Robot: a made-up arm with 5 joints.
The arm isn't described. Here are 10 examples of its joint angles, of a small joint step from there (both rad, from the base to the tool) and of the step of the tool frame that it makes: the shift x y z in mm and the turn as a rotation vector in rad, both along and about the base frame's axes.
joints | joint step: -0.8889 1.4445 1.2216 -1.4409 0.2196 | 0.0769 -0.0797 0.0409 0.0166 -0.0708
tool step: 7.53 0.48 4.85 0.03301 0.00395 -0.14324
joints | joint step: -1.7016 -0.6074 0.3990 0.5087 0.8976 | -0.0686 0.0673 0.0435 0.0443 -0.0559
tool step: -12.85 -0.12 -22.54 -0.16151 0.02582 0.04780
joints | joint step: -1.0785 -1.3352 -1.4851 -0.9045 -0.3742 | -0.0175 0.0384 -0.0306 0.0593 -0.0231
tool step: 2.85 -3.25 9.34 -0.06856 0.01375 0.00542
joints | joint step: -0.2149 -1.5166 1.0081 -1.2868 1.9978 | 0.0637 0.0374 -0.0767 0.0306 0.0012
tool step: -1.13 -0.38 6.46 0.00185 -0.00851 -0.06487
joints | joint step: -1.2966 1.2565 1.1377 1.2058 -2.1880 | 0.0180 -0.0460 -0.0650 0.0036 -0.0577
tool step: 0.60 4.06 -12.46 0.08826 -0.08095 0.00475
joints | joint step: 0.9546 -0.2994 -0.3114 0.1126 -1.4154 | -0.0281 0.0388 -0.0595 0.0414 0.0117
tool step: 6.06 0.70 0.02 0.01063 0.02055 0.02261
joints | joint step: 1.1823 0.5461 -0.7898 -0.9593 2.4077 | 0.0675 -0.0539 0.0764 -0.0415 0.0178
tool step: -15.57 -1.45 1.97 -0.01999 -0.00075 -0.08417
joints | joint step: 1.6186 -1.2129 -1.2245 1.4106 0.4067 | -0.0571 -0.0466 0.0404 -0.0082 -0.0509
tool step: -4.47 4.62 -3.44 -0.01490 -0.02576 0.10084
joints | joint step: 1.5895 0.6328 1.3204 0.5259 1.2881 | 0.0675 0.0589 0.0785 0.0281 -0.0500
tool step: 1.98 17.04 14.27 0.16749 0.03316 -0.09476
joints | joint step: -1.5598 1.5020 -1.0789 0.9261 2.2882 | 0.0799 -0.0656 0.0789 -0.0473 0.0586
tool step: 19.11 3.35 5.62 0.03324 -0.01556 -0.02295
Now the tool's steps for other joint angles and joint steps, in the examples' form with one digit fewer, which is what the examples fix.
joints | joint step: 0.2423 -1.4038 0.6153 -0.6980 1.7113 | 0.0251 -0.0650 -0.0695 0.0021 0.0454
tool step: -24.3 6.2 3.0 -0.0342 -0.1279 -0.0705
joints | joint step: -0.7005 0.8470 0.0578 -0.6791 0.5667 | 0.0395 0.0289 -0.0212 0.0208 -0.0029
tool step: 7.0 -8.1 -5.6 -0.0157 0.0239 -0.0402
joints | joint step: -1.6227 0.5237 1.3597 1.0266 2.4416 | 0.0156 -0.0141 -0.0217 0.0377 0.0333
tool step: -0.5 2.6 0.2 -0.0033 0.0323 -0.0080
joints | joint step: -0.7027 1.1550 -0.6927 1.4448 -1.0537 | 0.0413 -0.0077 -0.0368 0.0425 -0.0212
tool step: 6.5 -4.5 4.8 -0.0042 -0.0060 -0.0613
